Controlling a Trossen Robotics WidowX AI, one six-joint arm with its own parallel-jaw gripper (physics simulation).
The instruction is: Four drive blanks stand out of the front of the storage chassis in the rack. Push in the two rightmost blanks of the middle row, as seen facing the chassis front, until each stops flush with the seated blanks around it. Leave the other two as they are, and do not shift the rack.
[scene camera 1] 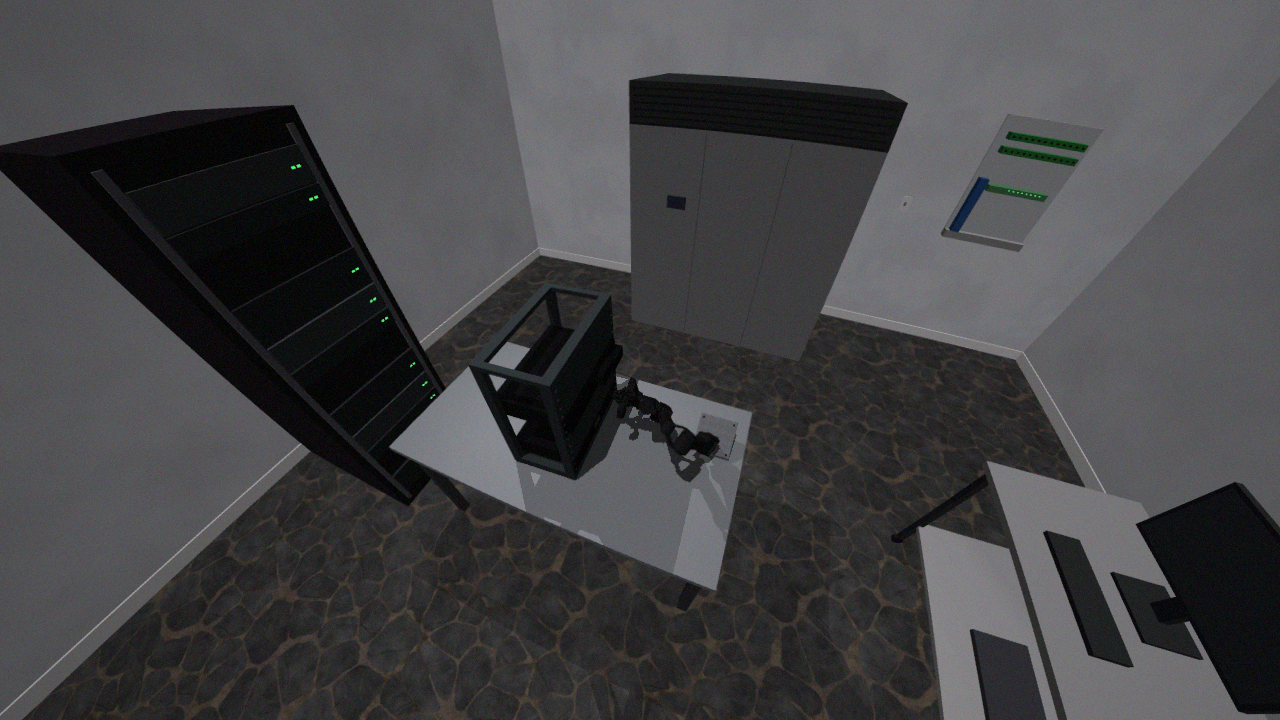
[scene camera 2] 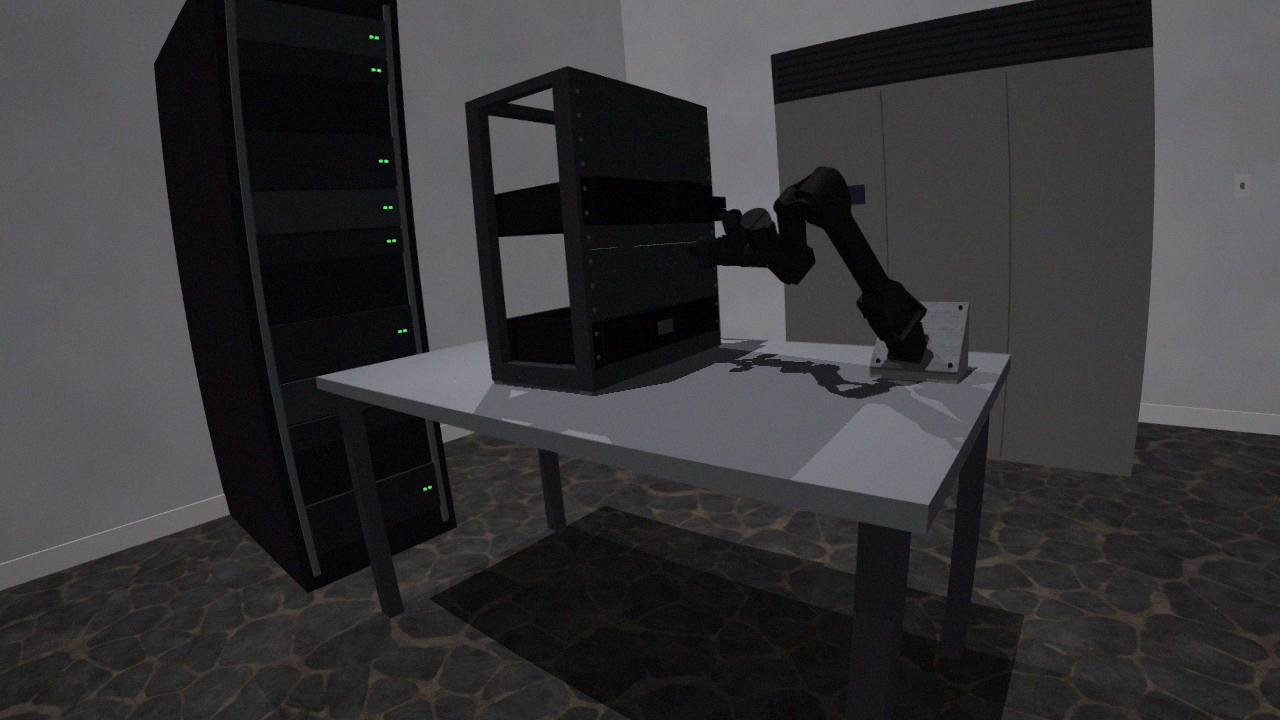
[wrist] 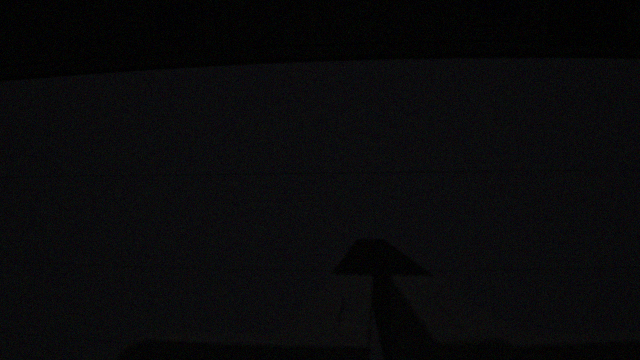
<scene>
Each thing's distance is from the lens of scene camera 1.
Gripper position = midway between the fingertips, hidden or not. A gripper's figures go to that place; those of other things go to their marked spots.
my gripper (scene camera 1: 607, 392): 146 cm
rack (scene camera 1: 560, 387): 110 cm
</scene>
